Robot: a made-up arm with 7 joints. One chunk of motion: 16 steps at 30 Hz.
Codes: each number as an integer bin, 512 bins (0 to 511) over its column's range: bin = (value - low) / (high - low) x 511, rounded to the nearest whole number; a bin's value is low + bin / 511 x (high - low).
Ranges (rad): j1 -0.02..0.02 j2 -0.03..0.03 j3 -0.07..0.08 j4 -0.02..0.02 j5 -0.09..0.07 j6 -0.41..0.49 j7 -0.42..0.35
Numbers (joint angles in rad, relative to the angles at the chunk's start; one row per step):
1: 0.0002 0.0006 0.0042 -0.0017 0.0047 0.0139 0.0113
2: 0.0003 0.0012 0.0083 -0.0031 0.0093 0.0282 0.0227
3: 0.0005 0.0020 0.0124 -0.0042 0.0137 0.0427 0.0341
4: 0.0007 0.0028 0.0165 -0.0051 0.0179 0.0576 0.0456
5: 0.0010 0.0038 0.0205 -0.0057 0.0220 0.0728 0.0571
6: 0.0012 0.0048 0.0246 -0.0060 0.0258 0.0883 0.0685
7: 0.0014 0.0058 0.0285 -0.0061 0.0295 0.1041 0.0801
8: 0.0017 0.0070 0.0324 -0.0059 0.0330 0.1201 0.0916
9: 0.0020 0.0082 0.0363 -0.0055 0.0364 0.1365 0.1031
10: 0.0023 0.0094 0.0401 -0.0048 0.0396 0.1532 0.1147
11: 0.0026 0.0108 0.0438 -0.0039 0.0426 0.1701 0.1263
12: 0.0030 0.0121 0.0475 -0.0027 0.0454 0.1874 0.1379
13: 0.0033 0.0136 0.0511 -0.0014 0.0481 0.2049 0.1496
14: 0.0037 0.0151 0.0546 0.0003 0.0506 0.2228 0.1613
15: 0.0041 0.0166 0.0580 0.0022 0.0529 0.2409 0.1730
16: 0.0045 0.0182 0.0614 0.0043 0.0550 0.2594 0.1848
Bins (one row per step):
1: 258 261 253 234 302 241 286
2: 259 266 267 216 317 249 294
3: 262 273 281 202 331 257 301
4: 264 279 295 190 345 265 309
5: 268 288 308 183 358 274 317
6: 271 296 322 179 370 283 324
7: 273 305 336 178 382 292 332
8: 277 315 349 180 393 301 340
9: 281 325 362 185 404 310 347
10: 285 336 375 194 414 320 355
11: 289 347 388 206 423 329 363
12: 294 359 400 221 432 339 370
13: 298 371 413 238 441 349 378
14: 303 384 424 259 449 359 386
15: 308 397 436 284 456 370 394
16: 313 411 448 310 463 380 401

